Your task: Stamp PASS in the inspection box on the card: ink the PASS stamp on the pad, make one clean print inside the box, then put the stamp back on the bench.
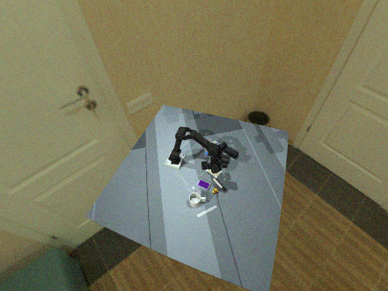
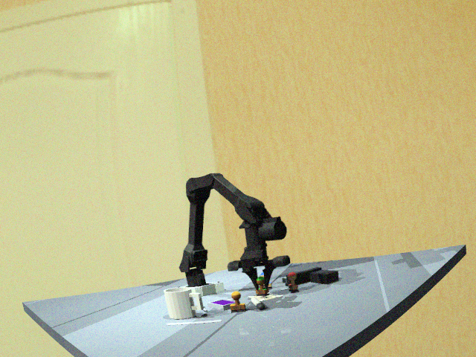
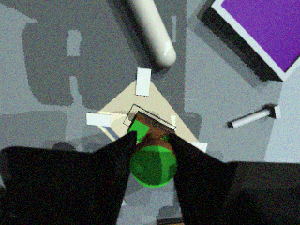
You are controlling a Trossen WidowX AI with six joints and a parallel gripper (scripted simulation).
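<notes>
The white card lies 30 mm below my gripper tip and 10 mm to the left of it. From my gripper tip the other things lie so: white marker: 120 mm to the right, 70 mm ahead, 20 mm below; then green-knobbed stamp: right at my gripper tip; then red-knobbed stamp: 80 mm to the left, 60 mm ahead, 10 mm below.
</notes>
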